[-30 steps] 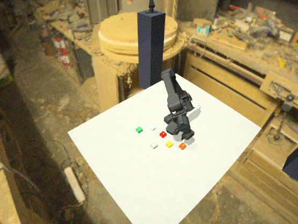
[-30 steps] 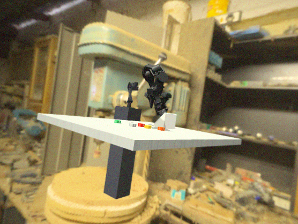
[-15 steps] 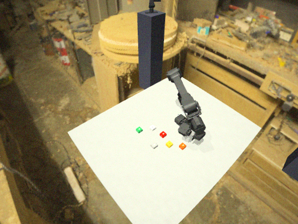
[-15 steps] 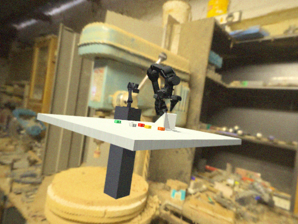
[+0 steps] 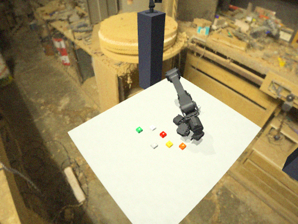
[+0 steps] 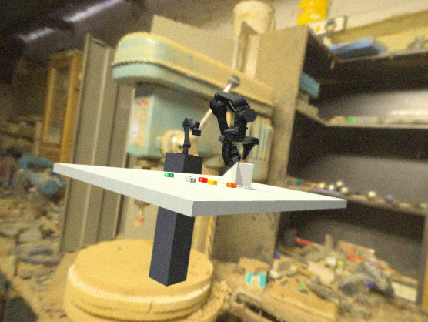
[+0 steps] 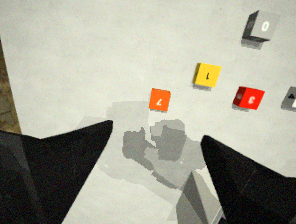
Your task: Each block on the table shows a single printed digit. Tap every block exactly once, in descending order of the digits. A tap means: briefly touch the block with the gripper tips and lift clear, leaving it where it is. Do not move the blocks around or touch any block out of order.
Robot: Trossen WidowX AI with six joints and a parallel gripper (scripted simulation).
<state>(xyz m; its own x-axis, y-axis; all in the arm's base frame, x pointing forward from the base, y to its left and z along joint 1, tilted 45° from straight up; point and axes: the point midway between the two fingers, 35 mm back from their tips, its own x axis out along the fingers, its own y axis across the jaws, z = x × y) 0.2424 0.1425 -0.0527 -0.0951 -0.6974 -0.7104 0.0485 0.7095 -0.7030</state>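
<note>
My gripper tip is 110 mm short of the green block, 290 mm to the left of it and 120 mm above it. Round my gripper tip: yellow block 50 mm ahead, 70 mm to the right, 120 mm below; then red block 20 mm ahead, 150 mm to the right, 120 mm below; then orange block 120 mm below.
</note>
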